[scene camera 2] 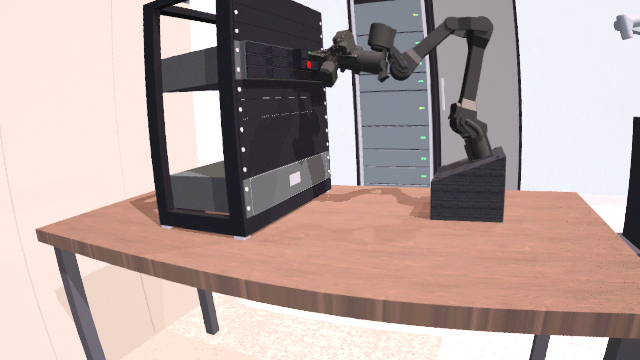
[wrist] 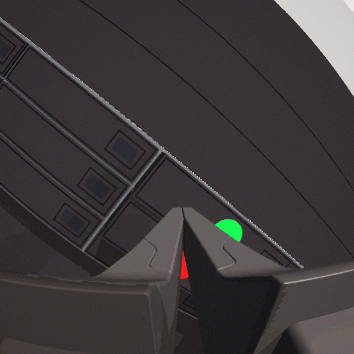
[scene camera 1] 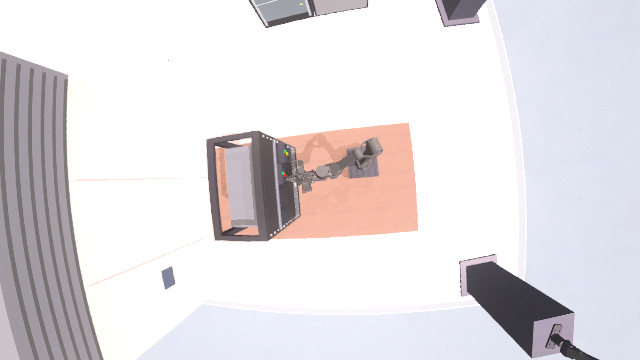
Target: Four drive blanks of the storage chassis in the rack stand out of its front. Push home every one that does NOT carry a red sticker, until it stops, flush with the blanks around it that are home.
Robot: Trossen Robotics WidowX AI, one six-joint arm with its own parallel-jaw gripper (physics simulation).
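Note:
The rack holds the storage chassis high up. A drive blank with a green sticker is in its top row. In the wrist view its upper edge lies close along the chassis's pale rim; flushness is unclear. The blank with a red sticker is directly below and stands out. My gripper is shut and empty, tips at the green-stickered blank's lower face, partly hiding both stickers. Contact is unclear. Another green sticker and a yellow sticker show farther along the front.
Smooth neighbouring blanks with small dark windows sit left of the stickered pair. Plain dark panels lie below and above the chassis. A grey unit is low in the rack. The rack and arm base stand on the wooden table.

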